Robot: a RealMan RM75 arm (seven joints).
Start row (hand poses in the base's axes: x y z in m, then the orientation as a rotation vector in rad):
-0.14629 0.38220 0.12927 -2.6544 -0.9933 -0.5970
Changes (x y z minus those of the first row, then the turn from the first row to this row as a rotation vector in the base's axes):
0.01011 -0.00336 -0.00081 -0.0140 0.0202 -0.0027
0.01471 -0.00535 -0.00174 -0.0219 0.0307 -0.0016
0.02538 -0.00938 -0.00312 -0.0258 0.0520 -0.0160
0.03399 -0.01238 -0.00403 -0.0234 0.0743 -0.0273
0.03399 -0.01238 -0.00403 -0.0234 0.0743 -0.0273
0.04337 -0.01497 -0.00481 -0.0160 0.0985 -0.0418
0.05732 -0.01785 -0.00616 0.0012 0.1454 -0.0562
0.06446 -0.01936 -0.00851 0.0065 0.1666 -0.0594
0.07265 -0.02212 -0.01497 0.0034 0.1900 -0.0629
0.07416 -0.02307 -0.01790 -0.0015 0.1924 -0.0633
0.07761 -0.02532 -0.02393 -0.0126 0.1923 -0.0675
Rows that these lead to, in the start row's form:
-0.13618 0.37884 0.12846 -2.6690 -0.9920 -0.5647
-0.13158 0.37685 0.12753 -2.6753 -0.9949 -0.5471
-0.12091 0.37282 0.12615 -2.6883 -0.9726 -0.5191
-0.11230 0.36982 0.12524 -2.6934 -0.9504 -0.4914
-0.11230 0.36982 0.12524 -2.6934 -0.9504 -0.4914
-0.10292 0.36723 0.12446 -2.6958 -0.9210 -0.4636
-0.08897 0.36435 0.12311 -2.6880 -0.8799 -0.4086
-0.08183 0.36284 0.12076 -2.6842 -0.8668 -0.3823
-0.07364 0.36008 0.11430 -2.6873 -0.8570 -0.3498
-0.07213 0.35913 0.11137 -2.6916 -0.8583 -0.3447
-0.06868 0.35688 0.10534 -2.7037 -0.8587 -0.3411

